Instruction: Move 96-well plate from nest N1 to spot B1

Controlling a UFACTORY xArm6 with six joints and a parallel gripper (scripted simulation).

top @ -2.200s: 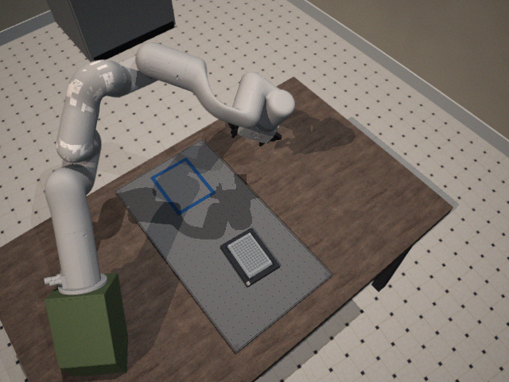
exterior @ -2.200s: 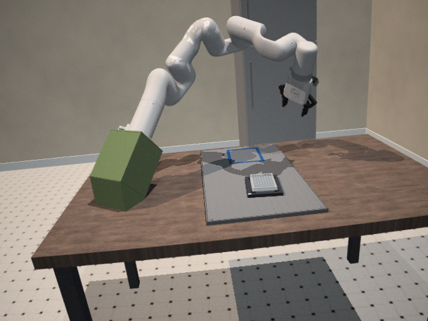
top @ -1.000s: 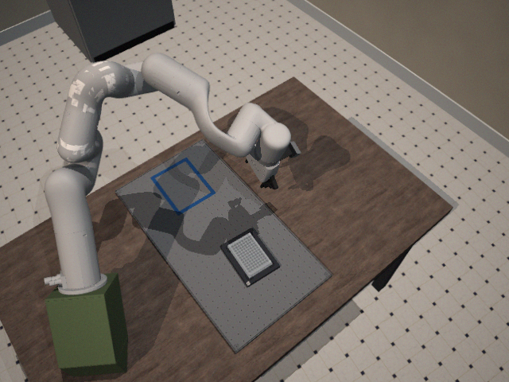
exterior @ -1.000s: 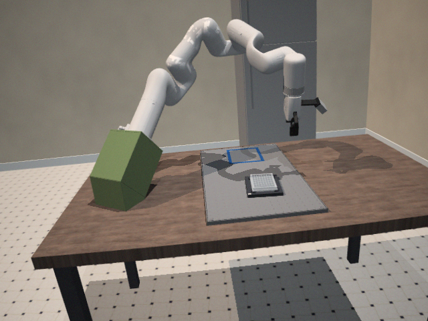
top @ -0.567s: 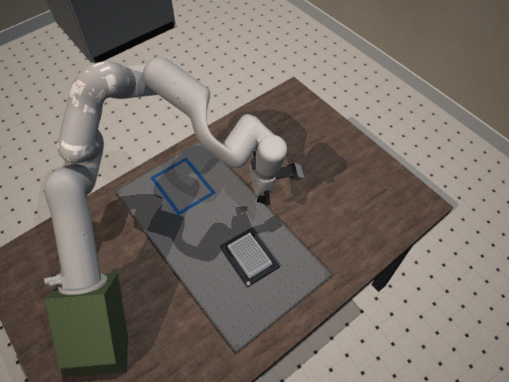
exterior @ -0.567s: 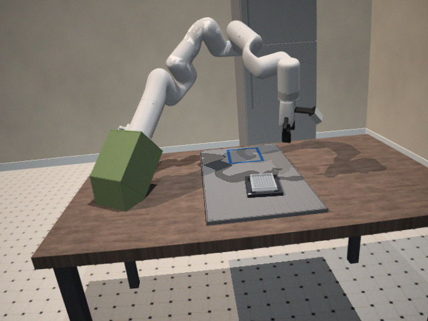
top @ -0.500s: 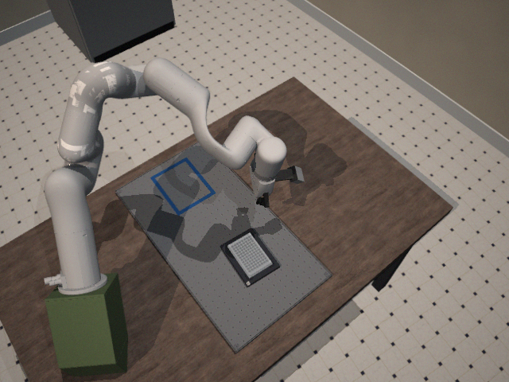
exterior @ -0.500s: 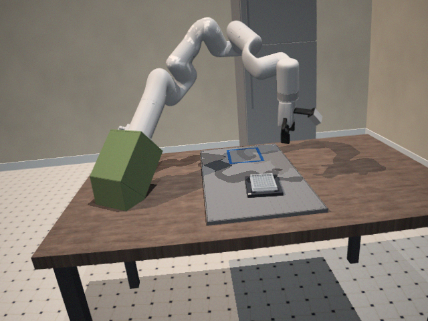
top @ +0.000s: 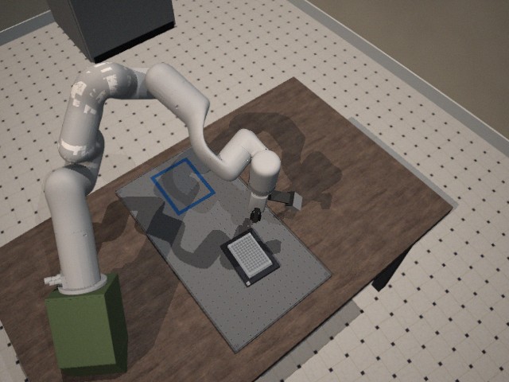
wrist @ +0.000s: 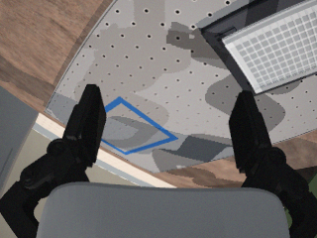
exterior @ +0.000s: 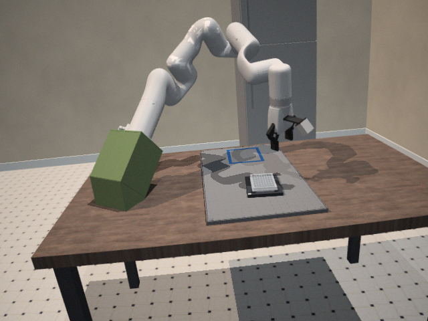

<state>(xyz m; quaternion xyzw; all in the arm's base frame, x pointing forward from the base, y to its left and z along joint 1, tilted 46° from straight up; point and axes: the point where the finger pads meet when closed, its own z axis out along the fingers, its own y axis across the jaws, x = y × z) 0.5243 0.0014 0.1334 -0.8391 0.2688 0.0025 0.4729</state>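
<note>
My gripper is now 6 cm past the 96-well plate, 9 cm to the left of it and 12 cm above it. Round my hand: plate nest N1 (6 cm behind, 9 cm to the right, 13 cm below).
</note>
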